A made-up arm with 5 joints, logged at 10 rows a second.
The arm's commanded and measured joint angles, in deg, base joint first. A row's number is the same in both.
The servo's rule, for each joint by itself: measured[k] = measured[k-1] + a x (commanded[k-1-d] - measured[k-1]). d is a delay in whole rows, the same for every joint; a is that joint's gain. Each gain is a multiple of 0.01, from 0.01 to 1. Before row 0 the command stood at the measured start. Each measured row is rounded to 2 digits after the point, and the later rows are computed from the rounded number. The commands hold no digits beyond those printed.
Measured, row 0: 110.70 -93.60 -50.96 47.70 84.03
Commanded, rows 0 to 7: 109.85 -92.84 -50.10 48.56 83.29; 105.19 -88.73 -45.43 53.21 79.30; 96.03 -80.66 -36.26 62.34 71.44; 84.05 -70.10 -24.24 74.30 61.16; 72.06 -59.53 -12.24 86.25 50.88; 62.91 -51.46 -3.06 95.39 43.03; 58.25 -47.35 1.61 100.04 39.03; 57.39 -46.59 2.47 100.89 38.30
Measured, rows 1 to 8: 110.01 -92.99 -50.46 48.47 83.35; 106.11 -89.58 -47.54 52.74 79.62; 97.95 -82.44 -41.00 61.38 72.09; 86.69 -72.57 -31.28 73.01 62.03; 74.84 -62.14 -20.24 84.93 51.77; 65.18 -53.60 -10.28 94.34 43.73; 59.57 -48.60 -3.38 99.47 39.41; 57.80 -46.99 0.01 100.75 38.39
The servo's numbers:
d 0
a 0.81 0.80 0.58 0.90 0.92

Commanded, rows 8 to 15: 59.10 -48.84 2.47 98.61 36.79; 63.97 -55.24 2.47 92.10 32.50; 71.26 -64.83 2.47 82.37 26.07; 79.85 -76.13 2.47 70.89 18.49; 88.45 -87.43 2.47 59.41 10.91; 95.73 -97.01 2.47 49.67 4.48; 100.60 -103.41 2.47 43.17 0.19; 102.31 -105.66 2.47 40.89 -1.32
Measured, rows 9 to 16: 58.85 -48.47 1.44 98.82 36.92; 63.00 -53.89 2.04 92.77 32.85; 69.69 -62.64 2.29 83.41 26.61; 77.92 -73.43 2.39 72.14 19.14; 86.45 -84.63 2.44 60.68 11.57; 93.97 -94.53 2.46 50.77 5.05; 99.34 -101.63 2.47 43.93 0.58; 101.75 -104.85 2.47 41.19 -1.17
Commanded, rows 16 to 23: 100.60 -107.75 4.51 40.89 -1.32; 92.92 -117.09 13.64 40.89 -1.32; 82.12 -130.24 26.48 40.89 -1.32; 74.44 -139.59 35.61 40.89 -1.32; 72.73 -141.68 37.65 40.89 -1.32; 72.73 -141.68 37.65 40.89 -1.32; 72.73 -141.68 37.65 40.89 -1.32; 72.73 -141.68 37.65 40.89 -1.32
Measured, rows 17 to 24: 100.82 -107.17 3.65 40.92 -1.31; 94.42 -115.11 9.44 40.89 -1.32; 84.46 -127.21 19.32 40.89 -1.32; 76.34 -137.11 28.77 40.89 -1.32; 73.42 -140.77 33.92 40.89 -1.32; 72.86 -141.50 36.08 40.89 -1.32; 72.75 -141.64 36.99 40.89 -1.32; 72.73 -141.67 37.37 40.89 -1.32
